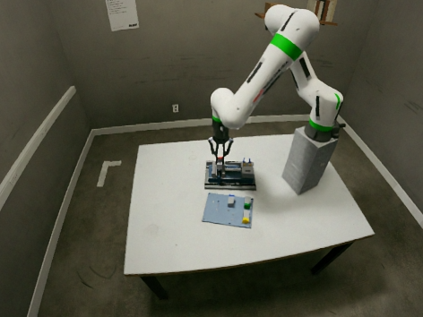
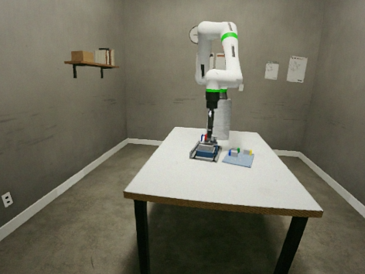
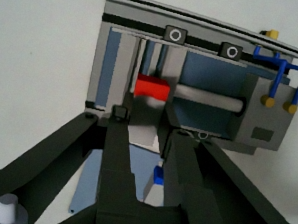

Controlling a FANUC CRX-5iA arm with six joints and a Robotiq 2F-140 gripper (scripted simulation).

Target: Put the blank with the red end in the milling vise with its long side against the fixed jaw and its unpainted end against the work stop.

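Right now the work stop is 9 cm below my hand, 3 cm to the left of it and 1 cm ahead of it. Round my hand: red-ended blank 3 cm below; then plate 22 cm to the left, 17 cm below, 1 cm behind; then blue-ended blank 18 cm to the left, 15 cm below, 3 cm behind.
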